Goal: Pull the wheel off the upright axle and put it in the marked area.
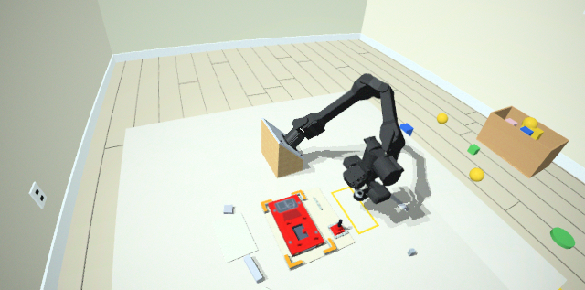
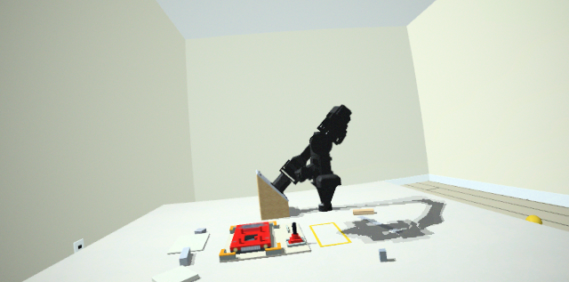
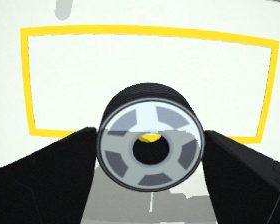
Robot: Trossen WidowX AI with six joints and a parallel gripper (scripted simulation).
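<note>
Right now the upright axle is 10 cm to the right of my gripper tip, 6 cm ahead of it and 5 cm below it. The rest, counted from my gripper tip: white sheet: 42 cm to the right, 8 cm below; then wheel: right at my gripper tip.
</note>
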